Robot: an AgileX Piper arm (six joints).
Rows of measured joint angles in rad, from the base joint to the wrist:
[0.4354 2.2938 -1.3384 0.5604 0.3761 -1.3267]
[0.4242 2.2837 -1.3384 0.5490 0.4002 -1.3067]
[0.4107 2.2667 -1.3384 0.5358 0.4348 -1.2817]
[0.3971 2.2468 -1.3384 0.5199 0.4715 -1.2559]
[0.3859 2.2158 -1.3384 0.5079 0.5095 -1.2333]
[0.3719 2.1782 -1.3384 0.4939 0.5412 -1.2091]
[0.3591 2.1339 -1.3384 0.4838 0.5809 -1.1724]
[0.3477 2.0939 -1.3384 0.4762 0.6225 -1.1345]
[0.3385 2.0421 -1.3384 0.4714 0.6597 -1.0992]
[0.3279 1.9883 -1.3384 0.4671 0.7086 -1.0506]
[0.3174 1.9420 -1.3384 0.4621 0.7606 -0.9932]
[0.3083 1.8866 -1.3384 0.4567 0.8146 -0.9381]
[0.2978 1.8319 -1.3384 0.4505 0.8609 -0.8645]
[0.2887 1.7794 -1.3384 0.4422 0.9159 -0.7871]
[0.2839 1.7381 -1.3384 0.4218 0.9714 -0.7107]
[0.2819 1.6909 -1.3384 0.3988 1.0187 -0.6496]
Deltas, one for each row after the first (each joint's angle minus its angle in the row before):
[-0.0112 -0.0101 0.0000 -0.0114 0.0241 0.0200]
[-0.0135 -0.0170 0.0000 -0.0132 0.0346 0.0250]
[-0.0136 -0.0199 0.0000 -0.0159 0.0367 0.0258]
[-0.0112 -0.0310 0.0000 -0.0120 0.0380 0.0226]
[-0.0140 -0.0376 0.0000 -0.0140 0.0317 0.0242]
[-0.0128 -0.0443 0.0000 -0.0101 0.0397 0.0367]
[-0.0114 -0.0400 0.0000 -0.0076 0.0416 0.0379]
[-0.0092 -0.0518 0.0000 -0.0048 0.0372 0.0353]
[-0.0106 -0.0538 0.0000 -0.0043 0.0489 0.0486]
[-0.0105 -0.0463 0.0000 -0.0050 0.0520 0.0574]
[-0.0091 -0.0554 0.0000 -0.0054 0.0540 0.0551]
[-0.0105 -0.0547 0.0000 -0.0062 0.0463 0.0736]
[-0.0091 -0.0525 0.0000 -0.0083 0.0550 0.0774]
[-0.0048 -0.0413 0.0000 -0.0204 0.0555 0.0764]
[-0.0020 -0.0472 0.0000 -0.0230 0.0473 0.0611]

